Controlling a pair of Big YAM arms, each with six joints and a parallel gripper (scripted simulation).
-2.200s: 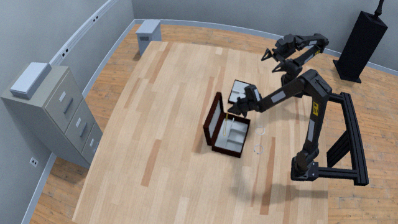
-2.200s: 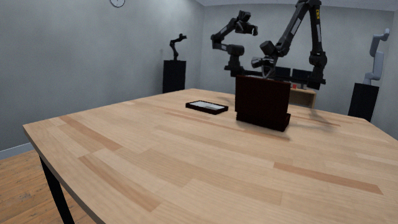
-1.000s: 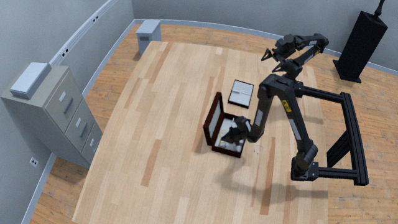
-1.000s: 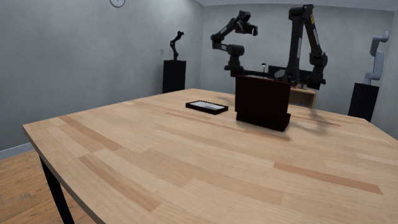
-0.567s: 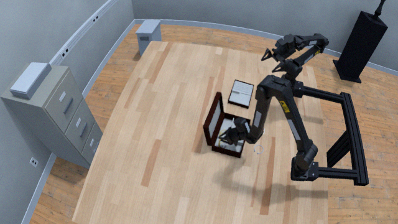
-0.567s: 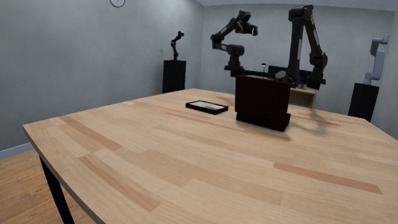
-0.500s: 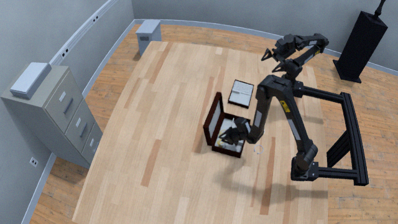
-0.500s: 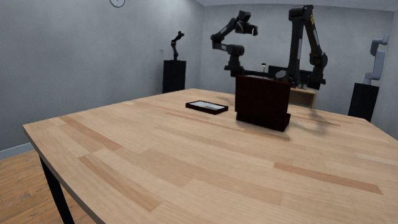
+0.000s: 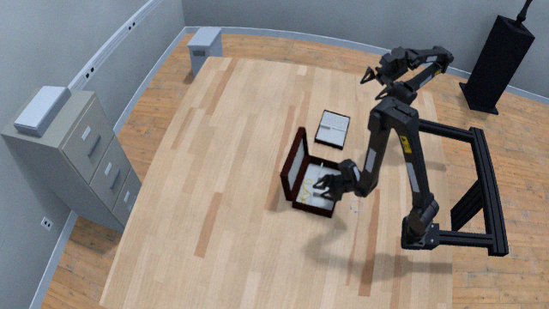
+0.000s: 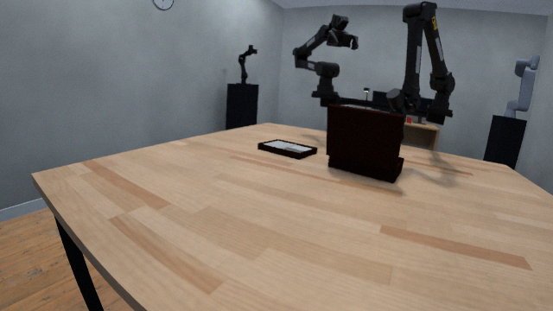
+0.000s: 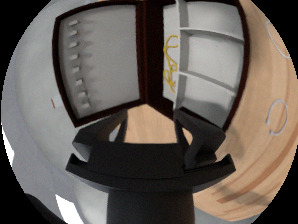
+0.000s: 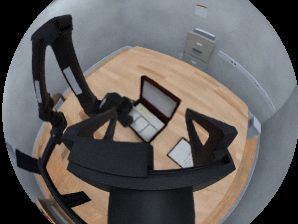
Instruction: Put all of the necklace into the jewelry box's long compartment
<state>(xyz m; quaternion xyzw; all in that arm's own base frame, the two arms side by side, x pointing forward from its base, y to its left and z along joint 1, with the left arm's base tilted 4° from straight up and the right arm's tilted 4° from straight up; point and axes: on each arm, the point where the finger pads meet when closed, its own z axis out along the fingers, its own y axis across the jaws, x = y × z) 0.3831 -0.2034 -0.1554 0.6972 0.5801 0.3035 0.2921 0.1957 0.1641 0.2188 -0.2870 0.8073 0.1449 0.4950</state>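
Observation:
Right now my left hand is 1 cm short of the dark red jewelry box and 8 cm to the left of it. The rest, counted from my left hand: shallow dark-rimmed tray 8 cm behind, 43 cm to the right, 11 cm below.

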